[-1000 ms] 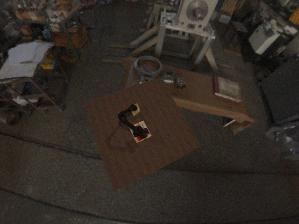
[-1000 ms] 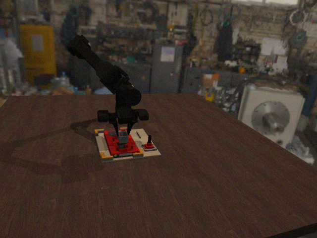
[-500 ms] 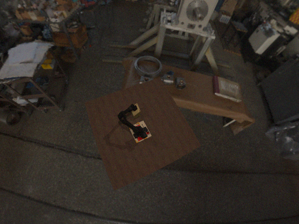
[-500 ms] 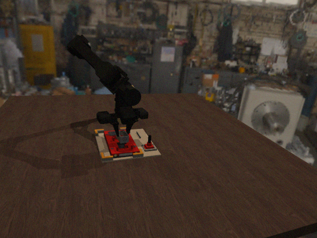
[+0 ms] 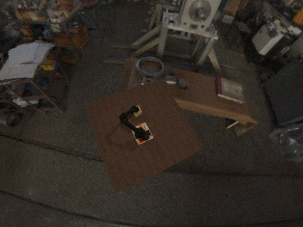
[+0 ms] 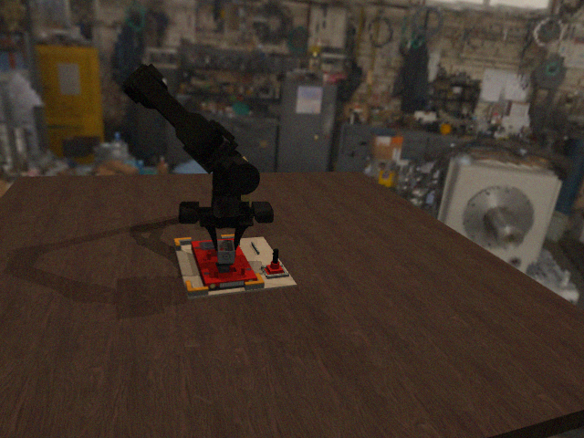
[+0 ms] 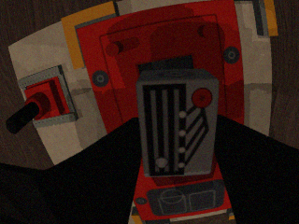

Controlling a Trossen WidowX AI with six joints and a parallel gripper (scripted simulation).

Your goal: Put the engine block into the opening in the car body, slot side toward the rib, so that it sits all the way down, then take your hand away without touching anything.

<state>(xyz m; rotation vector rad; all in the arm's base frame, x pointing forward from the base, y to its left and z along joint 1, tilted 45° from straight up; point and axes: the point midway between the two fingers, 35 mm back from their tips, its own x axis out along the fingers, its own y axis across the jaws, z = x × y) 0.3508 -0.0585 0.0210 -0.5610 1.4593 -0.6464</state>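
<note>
My gripper tip is now 1 cm above the engine block.
</note>
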